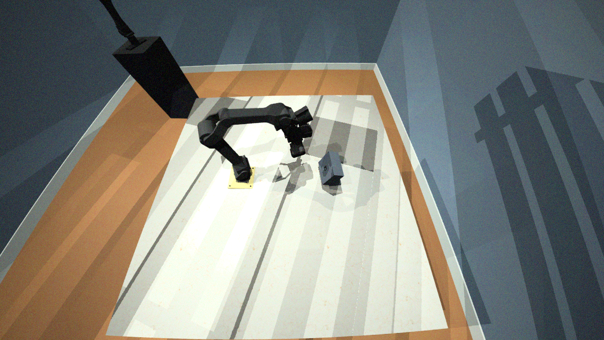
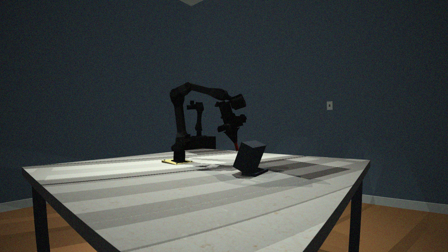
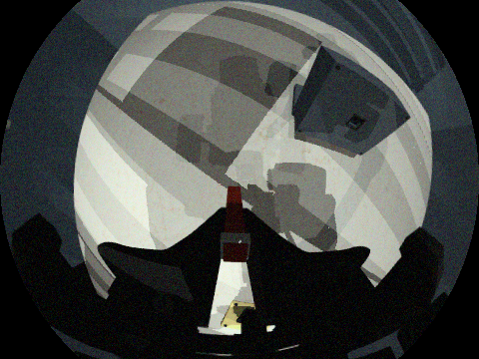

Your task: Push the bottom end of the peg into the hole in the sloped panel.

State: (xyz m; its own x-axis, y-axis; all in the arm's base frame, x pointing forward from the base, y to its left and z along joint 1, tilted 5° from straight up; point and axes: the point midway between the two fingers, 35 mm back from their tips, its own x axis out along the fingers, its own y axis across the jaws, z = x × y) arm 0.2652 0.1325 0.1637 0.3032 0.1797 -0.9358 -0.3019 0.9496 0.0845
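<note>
Now: gripper tip 160 mm short of the sloped panel, 100 mm to the left of it and 40 mm above it. Also, from my gripper tip: red peg: 20 mm above.
</note>
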